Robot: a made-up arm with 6 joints.
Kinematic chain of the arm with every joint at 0, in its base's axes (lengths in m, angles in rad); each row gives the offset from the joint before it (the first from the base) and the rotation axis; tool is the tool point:
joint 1: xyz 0 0 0.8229 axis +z
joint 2: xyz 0.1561 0 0 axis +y
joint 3: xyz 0 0 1.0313 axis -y
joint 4: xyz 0 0 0.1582 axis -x
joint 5: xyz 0.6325 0 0 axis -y
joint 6: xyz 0.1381 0 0 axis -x
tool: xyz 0 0 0
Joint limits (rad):
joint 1: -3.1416..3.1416
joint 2: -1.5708..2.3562
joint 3: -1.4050..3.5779
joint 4: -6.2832..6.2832
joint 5: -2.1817..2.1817
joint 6: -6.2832..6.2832
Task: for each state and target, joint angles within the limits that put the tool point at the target. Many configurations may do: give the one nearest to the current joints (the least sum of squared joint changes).
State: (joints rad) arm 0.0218 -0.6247 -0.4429 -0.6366 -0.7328 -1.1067
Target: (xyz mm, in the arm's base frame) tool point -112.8 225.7 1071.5
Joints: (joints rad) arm -0.7238 -1.5708 -1.3052 -0.8284 -1.1887 -1.1067
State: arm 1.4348 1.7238 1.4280 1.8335 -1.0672 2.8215
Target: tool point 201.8 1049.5 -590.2
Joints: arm 1.5000 2.3562 0.7899 1.6845 -1.1836 2.8215
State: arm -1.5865 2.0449 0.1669 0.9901 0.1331 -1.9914
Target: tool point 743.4 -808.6 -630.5
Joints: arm -0.8515 2.2979 0.7207 0.9708 0.2345 -1.9914
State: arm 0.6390 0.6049 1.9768 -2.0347 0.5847 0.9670
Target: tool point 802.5 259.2 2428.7
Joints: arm 0.3922 0.5943 1.8579 -2.0280 0.5731 0.9670
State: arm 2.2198 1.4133 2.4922 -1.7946 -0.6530 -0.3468
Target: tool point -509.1 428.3 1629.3
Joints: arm 2.3085 1.3386 3.3808 -1.8883 -0.7423 -0.3468
